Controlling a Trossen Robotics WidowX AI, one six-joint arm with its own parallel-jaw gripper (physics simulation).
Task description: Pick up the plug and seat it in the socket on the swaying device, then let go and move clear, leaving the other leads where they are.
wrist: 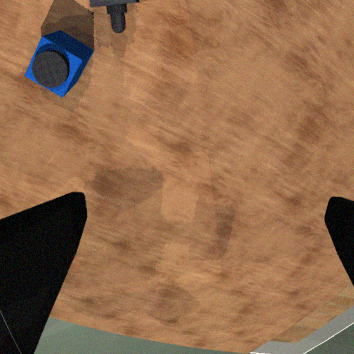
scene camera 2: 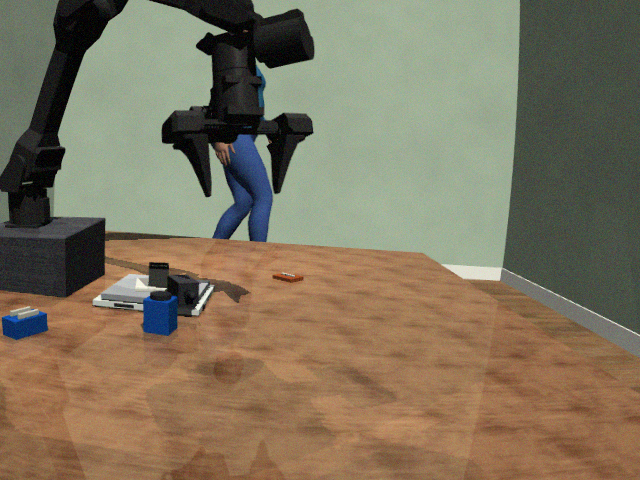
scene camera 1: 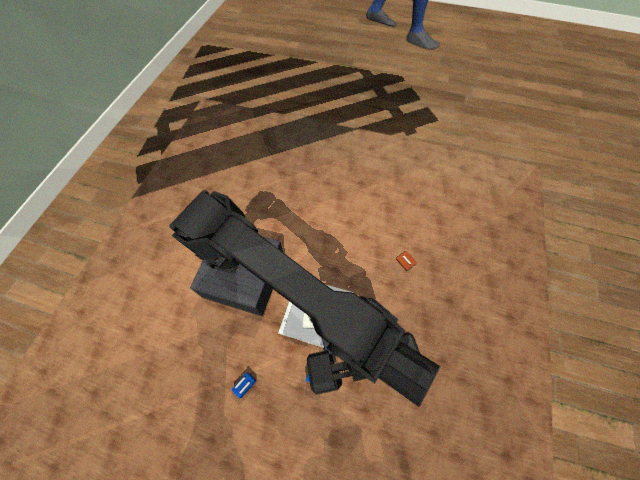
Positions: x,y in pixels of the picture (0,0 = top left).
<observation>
my gripper: wrist; scene camera 2 243,195; scene camera 1
same spot on my gripper: (wrist: 47,235) = (scene camera 1: 338,372)
same spot on device: (scene camera 1: 299,325) = (scene camera 2: 129,290)
</observation>
